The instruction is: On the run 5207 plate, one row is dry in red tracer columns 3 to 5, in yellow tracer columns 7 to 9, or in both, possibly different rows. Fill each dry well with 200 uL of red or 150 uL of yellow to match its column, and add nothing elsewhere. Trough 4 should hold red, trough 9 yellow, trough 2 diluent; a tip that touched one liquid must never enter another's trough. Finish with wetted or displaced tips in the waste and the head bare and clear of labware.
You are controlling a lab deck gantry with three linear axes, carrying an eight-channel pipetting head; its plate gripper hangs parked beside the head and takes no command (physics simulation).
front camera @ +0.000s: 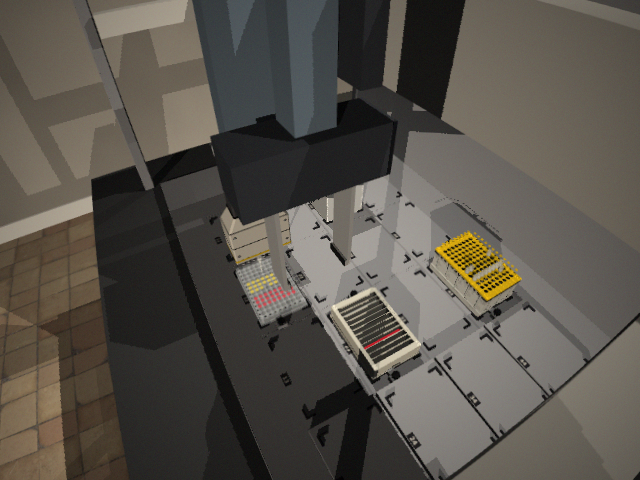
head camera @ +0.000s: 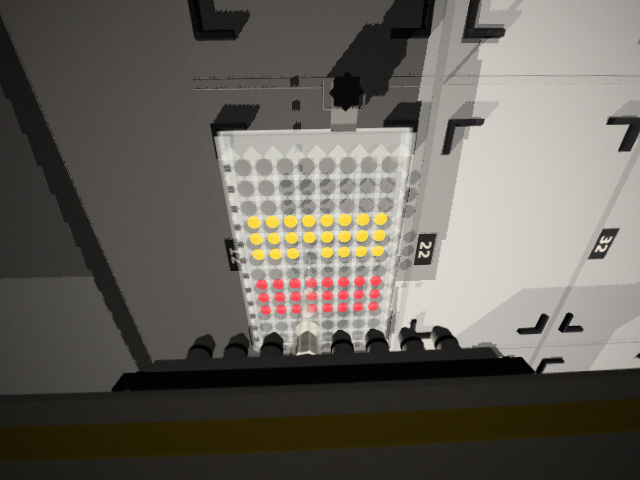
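Observation:
The run plate (front camera: 258, 312) (head camera: 314, 140) lies at label 12. The head view shows three yellow and three red lines of wells. In the yellow line nearest the red, the fourth well from the left looks dry (head camera: 311, 256). The pipetting head (front camera: 305, 170) (head camera: 325, 373) is above the plate's near end; its fourth nozzle from the left carries a clear tip (head camera: 307, 338), the other nozzles are bare. The tip partly veils the red wells behind it. The trough rack (front camera: 338, 322) shows one red trough (front camera: 382, 339); other troughs look dark. The parked plate gripper (front camera: 312, 271) is open and empty, its paddles apart.
A yellow-topped tip rack (front camera: 504, 290) stands at the right, with pale gaps among its holes. A beige box (front camera: 258, 238) stands behind the plate. A white object (front camera: 359, 198) is partly hidden behind the head. Black corner brackets stand up around the deck positions.

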